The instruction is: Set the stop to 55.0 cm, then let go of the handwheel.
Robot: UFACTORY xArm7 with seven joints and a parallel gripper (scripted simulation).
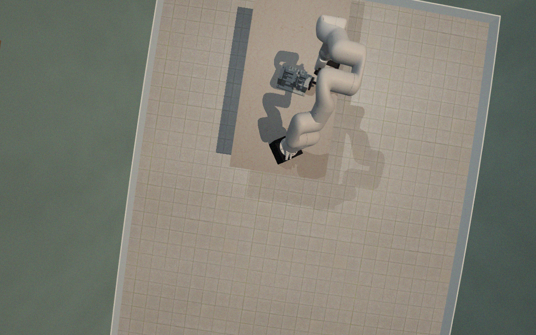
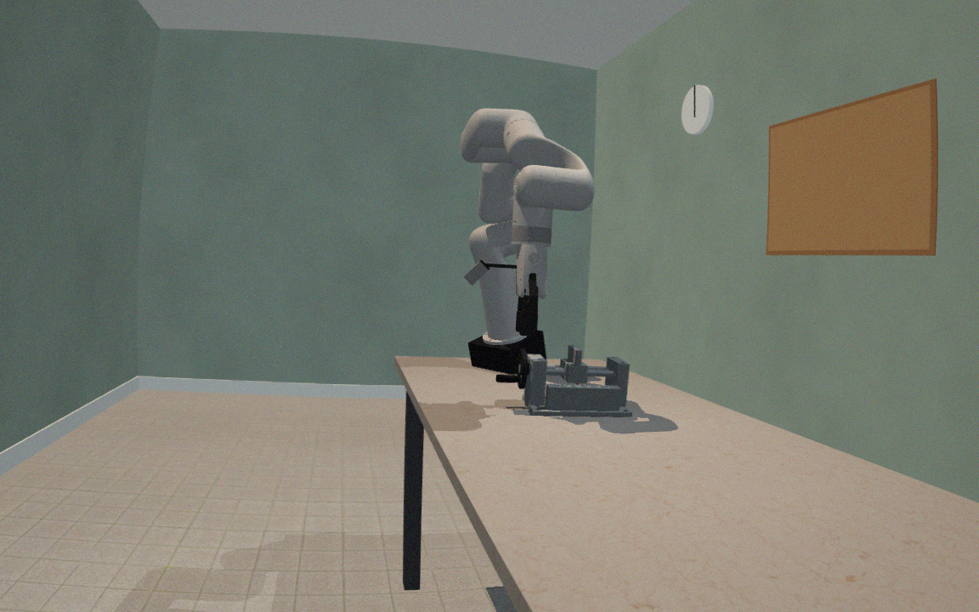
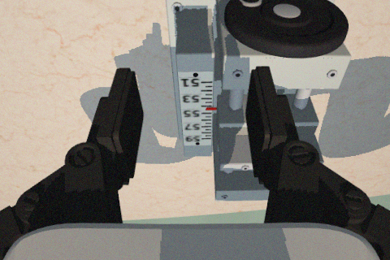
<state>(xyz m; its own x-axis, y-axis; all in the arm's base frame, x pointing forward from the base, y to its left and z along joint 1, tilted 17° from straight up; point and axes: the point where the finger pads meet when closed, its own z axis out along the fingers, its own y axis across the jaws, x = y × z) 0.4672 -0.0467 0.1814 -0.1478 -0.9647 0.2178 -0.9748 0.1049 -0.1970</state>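
Right now my hand is 4 cm past the crank handle, 2 cm to the left of it and 11 cm above it. Also, from my hand: black handwheel 5 cm behind, 11 cm below; then stop block 3 cm behind, 12 cm to the left, 8 cm below.
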